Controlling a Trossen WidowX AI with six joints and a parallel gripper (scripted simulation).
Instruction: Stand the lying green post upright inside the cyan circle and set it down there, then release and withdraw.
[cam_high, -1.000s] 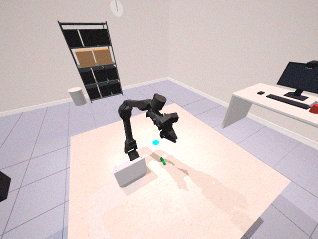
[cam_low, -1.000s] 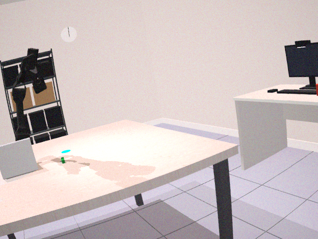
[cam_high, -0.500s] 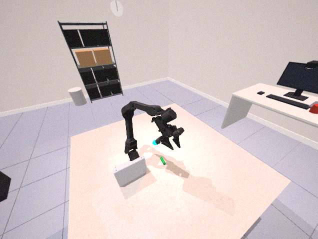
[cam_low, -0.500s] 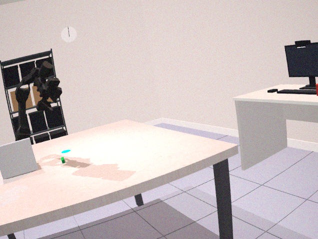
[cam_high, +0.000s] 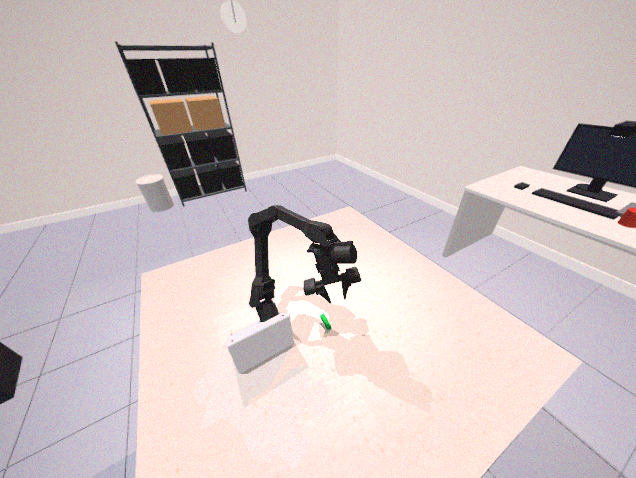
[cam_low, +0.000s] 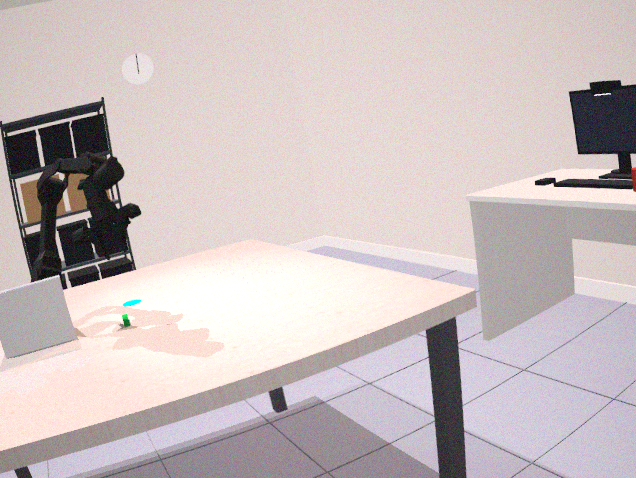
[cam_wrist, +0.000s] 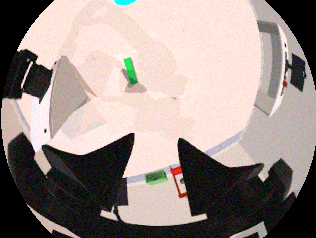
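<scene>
My gripper tip is 1 cm past the green post, 6 cm to the right of it and 18 cm above it. The rest, counted from my gripper tip: cyan circle 7 cm ahead, 26 cm to the left, 18 cm below.
</scene>
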